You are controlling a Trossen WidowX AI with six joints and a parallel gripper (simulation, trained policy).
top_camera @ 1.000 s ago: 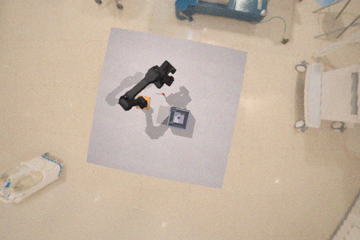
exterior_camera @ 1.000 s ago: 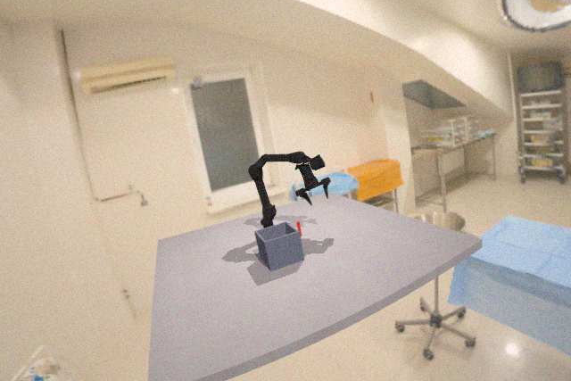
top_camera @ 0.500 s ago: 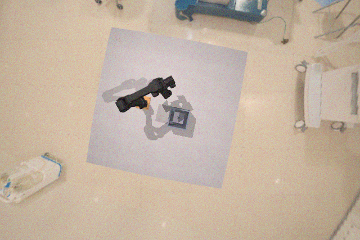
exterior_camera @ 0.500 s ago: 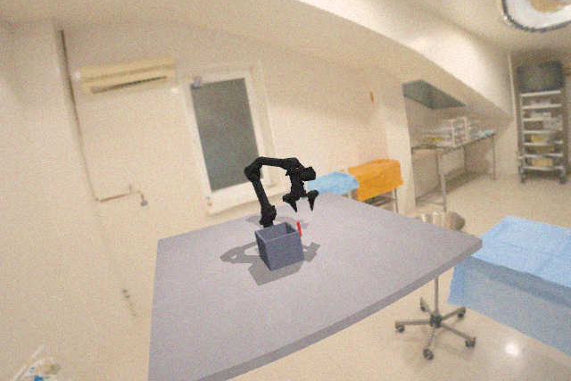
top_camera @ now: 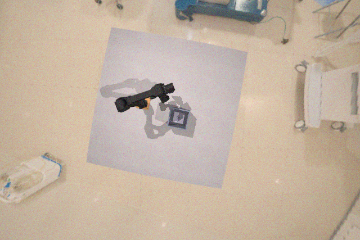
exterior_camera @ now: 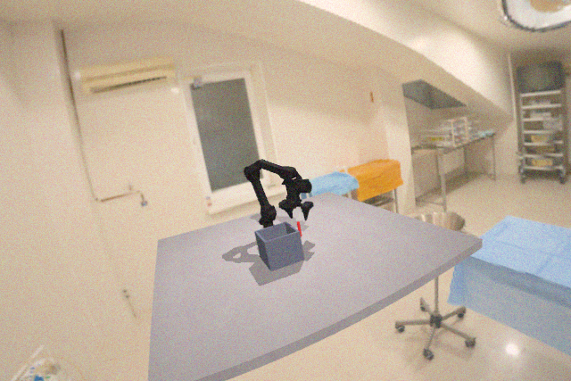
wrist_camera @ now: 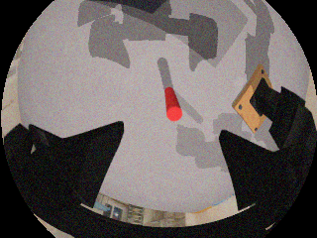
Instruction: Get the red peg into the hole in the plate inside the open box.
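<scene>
Right now the red peg is 50 mm below my gripper tip and 10 mm to the right of it.
</scene>
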